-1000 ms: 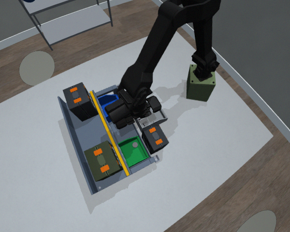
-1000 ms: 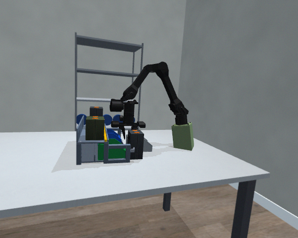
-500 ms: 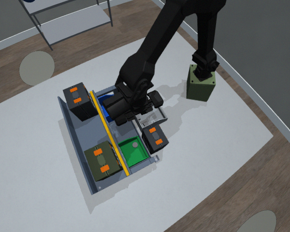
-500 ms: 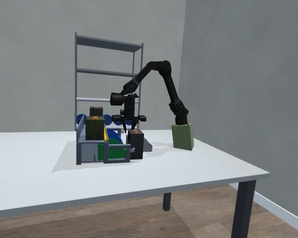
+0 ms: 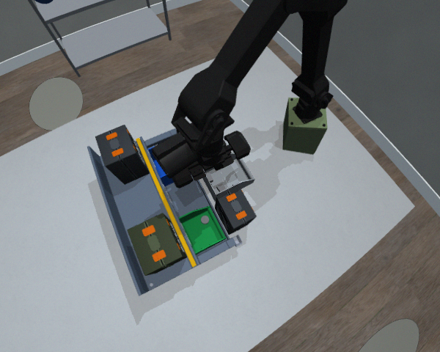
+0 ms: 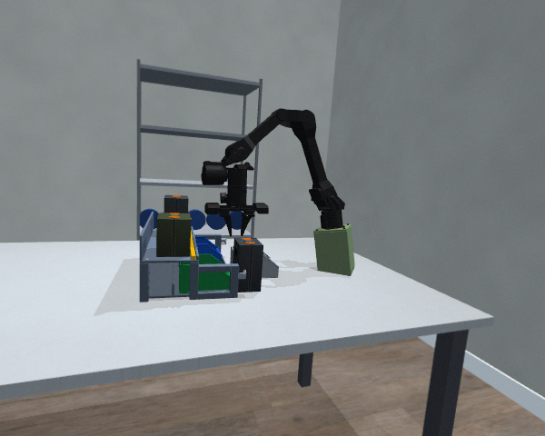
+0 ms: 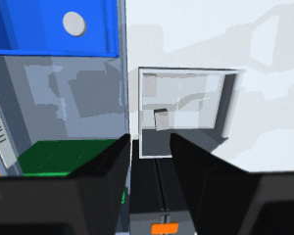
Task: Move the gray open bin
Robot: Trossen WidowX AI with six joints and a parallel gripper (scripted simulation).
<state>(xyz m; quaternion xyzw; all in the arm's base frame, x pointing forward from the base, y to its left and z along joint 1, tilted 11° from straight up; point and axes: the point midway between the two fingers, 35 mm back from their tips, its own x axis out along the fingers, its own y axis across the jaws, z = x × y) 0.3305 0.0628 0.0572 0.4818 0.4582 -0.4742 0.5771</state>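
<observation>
Right now the gray open bin is 6 cm behind my hand and 12 cm below it. Also, from my hand: yellow rail 13 cm ahead, 1 cm to the left, 5 cm below; then blue bin 11 cm ahead, 10 cm to the right, 11 cm below; then green bin 9 cm ahead, 12 cm to the left, 11 cm below.
</observation>
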